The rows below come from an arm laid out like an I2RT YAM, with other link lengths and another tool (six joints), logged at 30 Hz.
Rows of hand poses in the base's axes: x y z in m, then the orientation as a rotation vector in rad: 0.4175 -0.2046 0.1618 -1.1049 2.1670 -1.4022; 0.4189 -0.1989 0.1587 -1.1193 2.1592 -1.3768; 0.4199 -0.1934 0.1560 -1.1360 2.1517 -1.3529; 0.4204 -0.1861 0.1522 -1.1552 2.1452 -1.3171; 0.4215 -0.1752 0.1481 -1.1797 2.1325 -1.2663; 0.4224 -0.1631 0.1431 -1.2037 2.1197 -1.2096; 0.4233 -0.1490 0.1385 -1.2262 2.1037 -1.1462; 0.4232 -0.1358 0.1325 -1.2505 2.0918 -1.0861; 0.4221 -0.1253 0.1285 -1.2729 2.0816 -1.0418
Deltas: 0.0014 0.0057 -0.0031 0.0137 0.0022 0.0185; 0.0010 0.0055 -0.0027 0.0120 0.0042 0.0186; 0.0005 0.0073 -0.0038 0.0198 0.0062 0.0228; 0.0011 0.0109 -0.0041 0.0286 0.0057 0.0333; 0.0009 0.0121 -0.0050 0.0328 0.0064 0.0350; 0.0009 0.0141 -0.0046 0.0378 0.0047 0.0383; -0.0001 0.0132 -0.0060 0.0346 0.0097 0.0354; -0.0011 0.0105 -0.0040 0.0238 0.0097 0.0286
